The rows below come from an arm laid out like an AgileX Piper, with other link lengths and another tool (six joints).
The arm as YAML. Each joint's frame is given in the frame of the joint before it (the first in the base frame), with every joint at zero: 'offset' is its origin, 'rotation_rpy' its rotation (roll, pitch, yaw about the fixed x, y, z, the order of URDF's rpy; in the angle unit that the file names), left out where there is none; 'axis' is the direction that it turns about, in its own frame. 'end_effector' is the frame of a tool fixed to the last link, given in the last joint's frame.
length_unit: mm
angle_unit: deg
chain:
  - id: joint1
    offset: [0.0, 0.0, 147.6]
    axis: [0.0, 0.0, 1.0]
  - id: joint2
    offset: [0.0, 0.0, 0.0]
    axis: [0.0, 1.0, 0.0]
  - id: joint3
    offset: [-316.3, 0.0, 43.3]
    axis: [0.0, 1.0, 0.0]
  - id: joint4
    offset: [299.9, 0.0, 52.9]
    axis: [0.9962, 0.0, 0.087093]
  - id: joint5
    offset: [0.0, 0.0, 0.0]
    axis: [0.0, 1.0, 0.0]
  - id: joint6
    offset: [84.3, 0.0, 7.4]
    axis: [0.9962, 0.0, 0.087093]
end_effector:
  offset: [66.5, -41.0, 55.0]
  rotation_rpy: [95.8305, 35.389, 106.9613]
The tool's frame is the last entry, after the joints.
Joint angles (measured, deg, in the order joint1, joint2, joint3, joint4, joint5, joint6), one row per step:
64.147 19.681 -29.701 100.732 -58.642 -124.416
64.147 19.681 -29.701 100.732 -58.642 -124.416
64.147 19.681 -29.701 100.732 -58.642 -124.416
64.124 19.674 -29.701 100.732 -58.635 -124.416
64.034 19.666 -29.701 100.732 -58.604 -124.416
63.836 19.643 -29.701 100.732 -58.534 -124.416
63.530 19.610 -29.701 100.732 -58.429 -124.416
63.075 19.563 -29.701 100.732 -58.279 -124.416
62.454 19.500 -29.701 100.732 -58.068 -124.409
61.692 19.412 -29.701 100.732 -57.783 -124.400
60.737 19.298 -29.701 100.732 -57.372 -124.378
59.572 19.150 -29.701 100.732 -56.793 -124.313
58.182 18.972 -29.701 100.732 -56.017 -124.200
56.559 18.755 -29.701 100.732 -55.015 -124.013
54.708 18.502 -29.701 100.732 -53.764 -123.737
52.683 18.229 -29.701 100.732 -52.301 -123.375
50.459 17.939 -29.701 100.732 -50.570 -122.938
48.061 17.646 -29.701 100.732 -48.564 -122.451
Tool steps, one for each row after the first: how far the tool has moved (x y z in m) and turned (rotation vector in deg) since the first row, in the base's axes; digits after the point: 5 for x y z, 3 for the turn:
0.00000 0.00000 0.00000 0.000 0.000 0.000
0.00000 0.00000 0.00000 0.000 0.000 0.000
-0.00002 -0.00008 0.00001 0.007 -0.005 -0.016
-0.00005 -0.00029 0.00005 0.016 -0.018 -0.077
-0.00013 -0.00077 0.00014 0.040 -0.050 -0.209
-0.00026 -0.00151 0.00026 0.075 -0.098 -0.415
-0.00044 -0.00262 0.00045 0.125 -0.166 -0.728
-0.00070 -0.00411 0.00070 0.198 -0.260 -1.149
-0.00108 -0.00592 0.00104 0.297 -0.390 -1.641
-0.00160 -0.00807 0.00152 0.436 -0.573 -2.206
-0.00231 -0.01055 0.00217 0.649 -0.825 -2.824
-0.00323 -0.01331 0.00301 0.935 -1.156 -3.480
-0.00442 -0.01633 0.00408 1.323 -1.583 -4.154
-0.00590 -0.01954 0.00537 1.818 -2.116 -4.821
-0.00762 -0.02277 0.00686 2.395 -2.739 -5.457
-0.00962 -0.02589 0.00859 3.030 -3.472 -6.033
-0.01184 -0.02872 0.01057 3.678 -4.315 -6.516

